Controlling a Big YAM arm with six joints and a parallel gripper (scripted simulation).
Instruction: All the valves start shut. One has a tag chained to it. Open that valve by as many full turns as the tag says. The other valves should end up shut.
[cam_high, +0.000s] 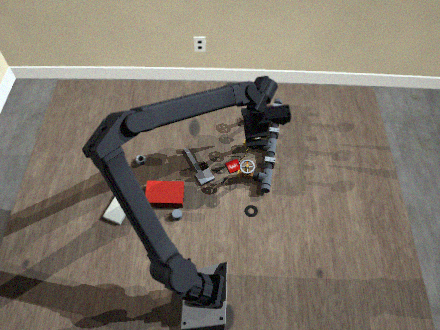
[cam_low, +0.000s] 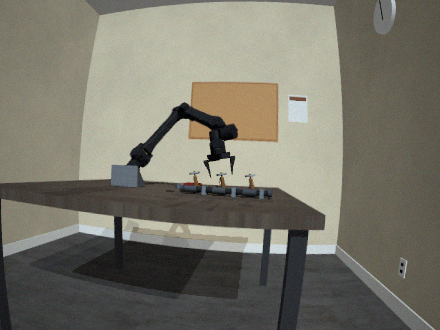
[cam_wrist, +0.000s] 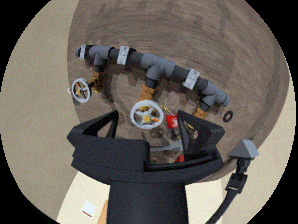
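My gripper is now 9 cm above the red tag, 7 cm past it and 4 cm to the right of it. Round my hand: grey hammer-like tool: 17 cm to the left, 11 cm behind, 9 cm below; then small grey cylinder: 29 cm behind, 20 cm to the left, 8 cm below; then red block: 25 cm to the left, 23 cm behind, 8 cm below.
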